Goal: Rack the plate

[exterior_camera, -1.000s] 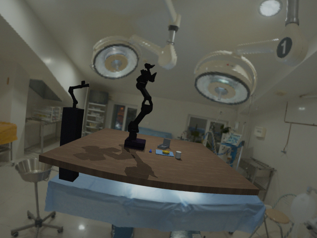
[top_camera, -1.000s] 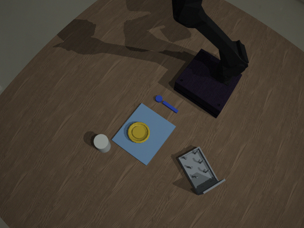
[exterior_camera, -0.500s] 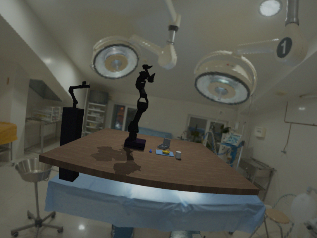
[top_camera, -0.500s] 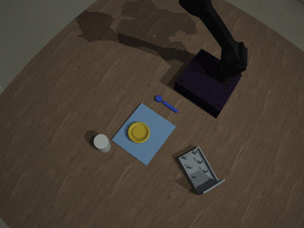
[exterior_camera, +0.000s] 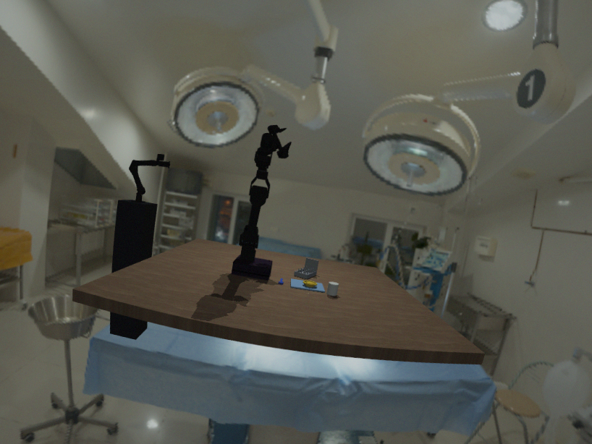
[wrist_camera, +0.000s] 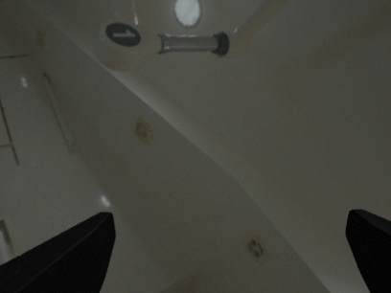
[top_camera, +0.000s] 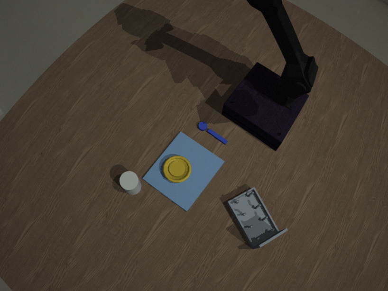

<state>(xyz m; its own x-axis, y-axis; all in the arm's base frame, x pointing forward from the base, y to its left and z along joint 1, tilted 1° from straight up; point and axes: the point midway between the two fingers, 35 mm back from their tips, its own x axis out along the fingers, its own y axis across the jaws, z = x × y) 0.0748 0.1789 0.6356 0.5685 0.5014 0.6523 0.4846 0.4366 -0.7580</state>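
Now: gripper tip 200 mm short of the yellow plate, 310 mm to the left of it and 700 mm above it. Also, from my gripper tip: light blue mat: 190 mm ahead, 300 mm to the right, 720 mm below; grey dish rack: 200 mm ahead, 100 mm to the right, 700 mm below; blue spoon: 70 mm ahead, 300 mm to the right, 720 mm below.
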